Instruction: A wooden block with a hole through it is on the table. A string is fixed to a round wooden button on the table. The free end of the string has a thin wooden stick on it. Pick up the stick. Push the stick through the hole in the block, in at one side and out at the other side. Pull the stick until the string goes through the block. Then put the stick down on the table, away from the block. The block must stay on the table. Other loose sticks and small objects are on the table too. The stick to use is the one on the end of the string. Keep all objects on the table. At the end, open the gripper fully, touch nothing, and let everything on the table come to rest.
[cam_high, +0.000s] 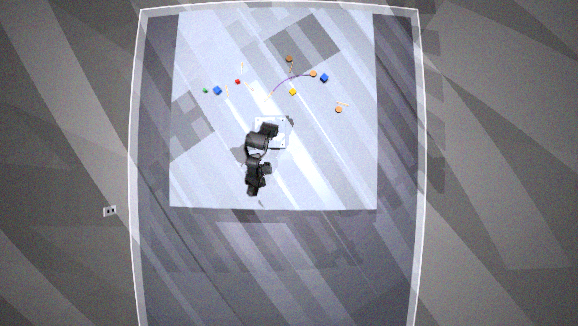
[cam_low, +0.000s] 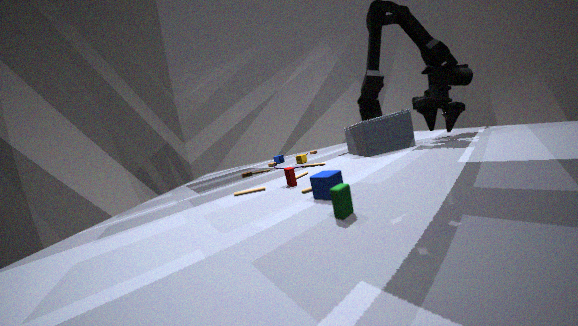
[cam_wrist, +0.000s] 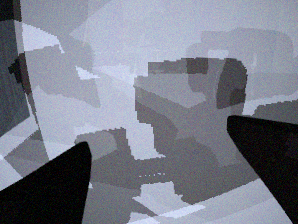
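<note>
Now: gripper tip 400 mm short of the yellow wooden block, 290 mm to the left of it and 10 mm above it. From my gripper tip the other things lie so: thin wooden stick 420 mm ahead, 150 mm to the right, 20 mm below; blue cube 510 mm ahead, 160 mm to the left, 10 mm below; red block 530 mm ahead, 30 mm to the left, 10 mm below.
</note>
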